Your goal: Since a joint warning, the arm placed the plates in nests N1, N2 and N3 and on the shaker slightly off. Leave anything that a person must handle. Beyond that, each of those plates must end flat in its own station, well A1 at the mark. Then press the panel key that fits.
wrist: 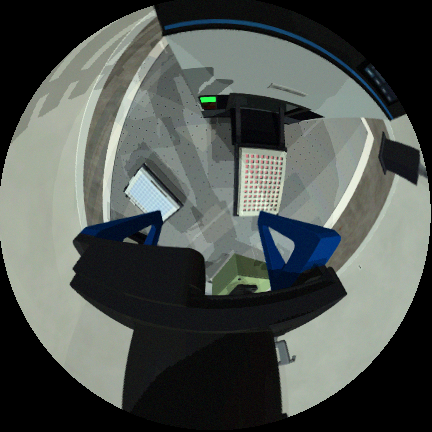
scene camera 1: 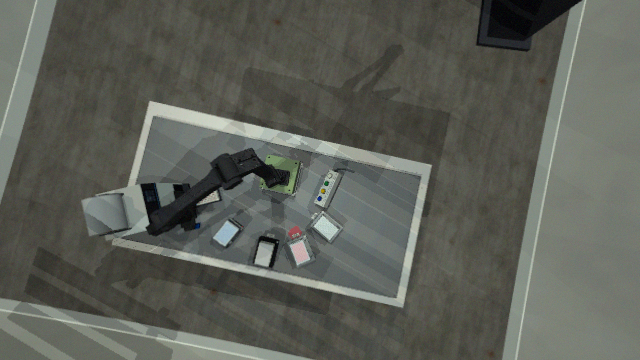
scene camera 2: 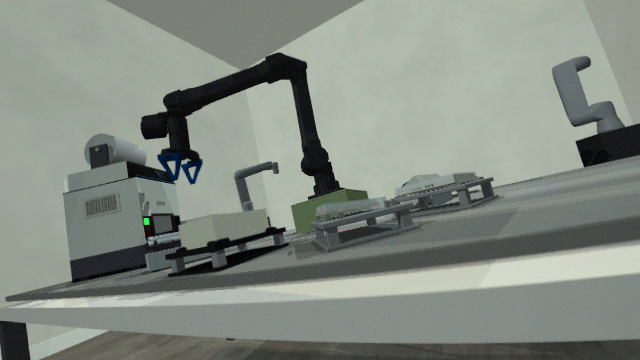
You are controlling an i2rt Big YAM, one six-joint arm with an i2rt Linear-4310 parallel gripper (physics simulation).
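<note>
My gripper [scene camera 2: 183, 181] [wrist: 209, 216] is open and empty, pointing down high above the table beside the sealer. In the wrist view the blue-topped plate [scene camera 1: 227, 233] [wrist: 150, 192] lies left of the fingers on a dark station, and a white plate with red wells [scene camera 1: 209, 197] [wrist: 262, 182] lies ahead on the sealer's carriage. A thick cream plate [scene camera 1: 265, 251] [scene camera 2: 225, 227] sits on a black nest [scene camera 2: 219, 259]. A pink-topped plate [scene camera 1: 300, 251] and a pale plate [scene camera 1: 327, 227] sit on grey stations. The key panel [scene camera 1: 327, 189] has several coloured keys. Labels and A1 marks are unreadable.
The sealer [scene camera 1: 137, 210] [scene camera 2: 107, 225] [wrist: 260, 65] stands at the table's left end, showing a green light [scene camera 2: 146, 221] [wrist: 208, 99]. The arm's green base [scene camera 1: 272, 162] [scene camera 2: 305, 215] [wrist: 235, 275] stands at the table's far side. A red piece [scene camera 1: 295, 232] lies by the pink-topped plate.
</note>
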